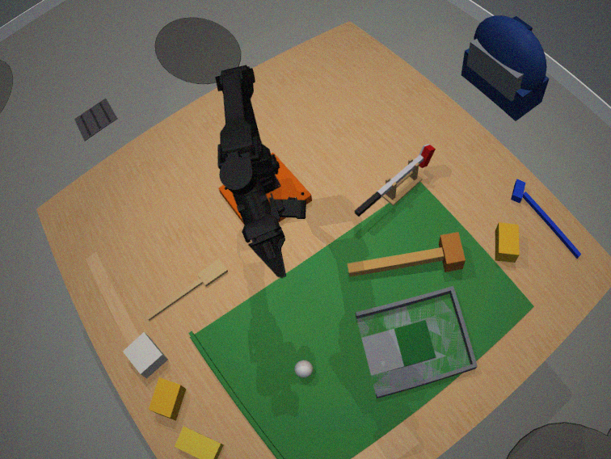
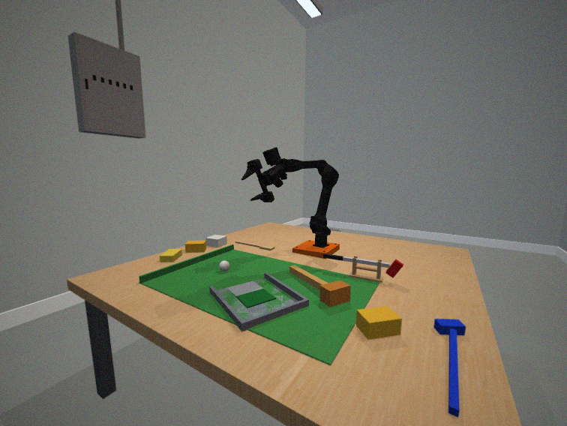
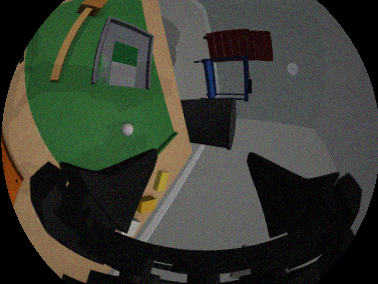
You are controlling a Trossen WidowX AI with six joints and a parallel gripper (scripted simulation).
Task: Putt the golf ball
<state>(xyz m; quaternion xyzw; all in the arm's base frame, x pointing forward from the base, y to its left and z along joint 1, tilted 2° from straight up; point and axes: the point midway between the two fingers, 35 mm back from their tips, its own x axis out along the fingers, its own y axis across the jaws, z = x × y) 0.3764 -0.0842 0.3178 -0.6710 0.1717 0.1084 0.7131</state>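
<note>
Right now my gripper tip is 24 cm past the red putter, 40 cm to the right of it and 27 cm above it. Round my gripper tip: white golf ball 9 cm ahead, 3 cm to the right, 30 cm below; then low green wall 13 cm ahead, 20 cm to the right, 31 cm below; then white block 10 cm behind, 38 cm to the right, 30 cm below.
</note>
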